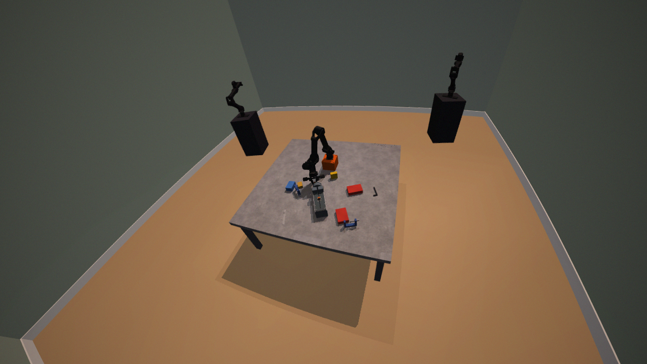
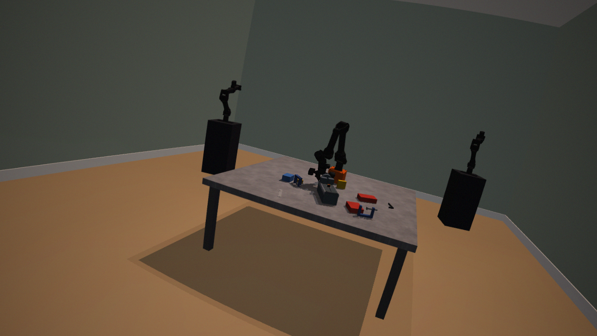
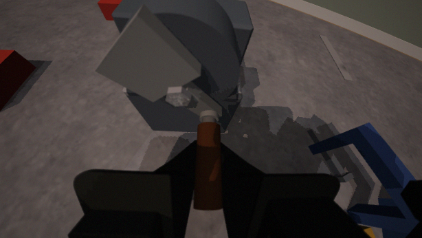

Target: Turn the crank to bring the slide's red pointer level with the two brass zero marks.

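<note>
The red pointer is 160 mm ahead of my gripper tip, 60 mm to the left of it and 40 mm above it. Also, from my gripper tip: yellow cube: 170 mm behind, 150 mm to the left, 10 mm below; blue block: 240 mm to the right, 50 mm behind, 20 mm below; brown crank handle: 30 mm above, 20 mm behind.
</note>
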